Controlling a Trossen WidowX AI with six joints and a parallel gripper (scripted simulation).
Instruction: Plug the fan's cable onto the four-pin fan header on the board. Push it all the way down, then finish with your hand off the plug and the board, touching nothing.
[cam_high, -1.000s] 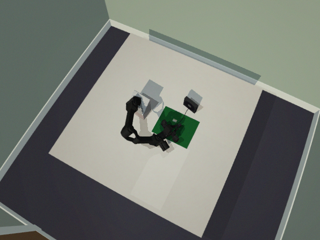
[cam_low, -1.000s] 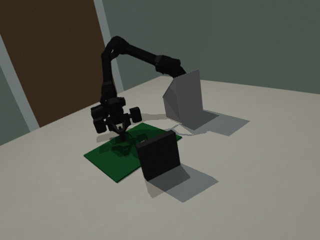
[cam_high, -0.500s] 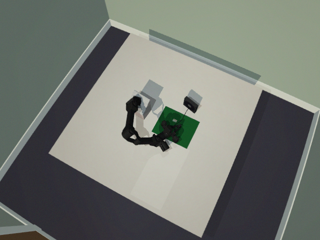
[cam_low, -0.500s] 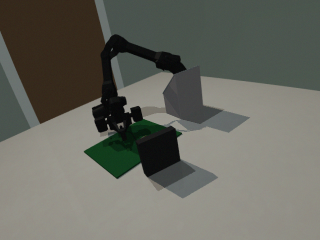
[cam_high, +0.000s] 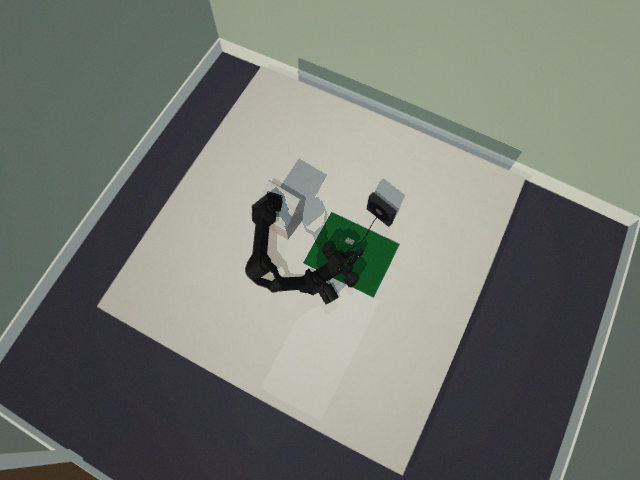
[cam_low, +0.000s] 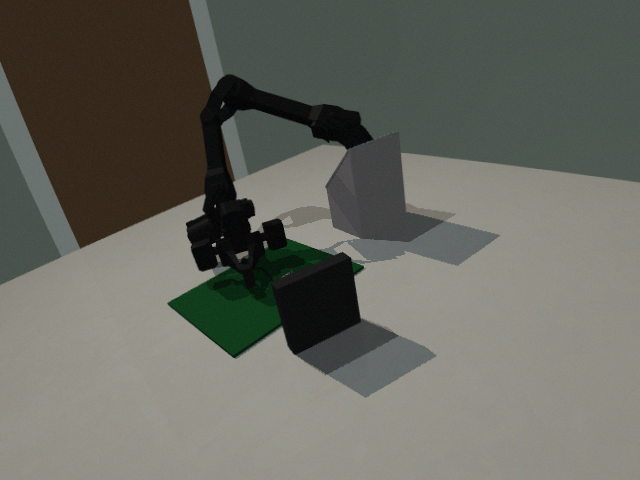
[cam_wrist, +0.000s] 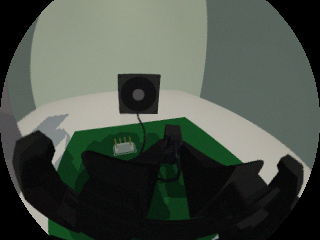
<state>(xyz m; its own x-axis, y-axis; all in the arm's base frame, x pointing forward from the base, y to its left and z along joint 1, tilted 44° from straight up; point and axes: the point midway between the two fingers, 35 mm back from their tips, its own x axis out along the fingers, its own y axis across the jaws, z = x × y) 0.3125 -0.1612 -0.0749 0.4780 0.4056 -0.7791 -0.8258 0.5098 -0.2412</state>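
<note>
My gripper tip is 6 cm above the green board, 2 cm past it and 1 cm to the right of it. Also, from my gripper tip: pale fan header: 5 cm to the left, 5 cm below, 5 cm behind; then dark plug: 1 cm below; then black square fan: 19 cm to the left, 2 cm ahead, 1 cm above.
</note>
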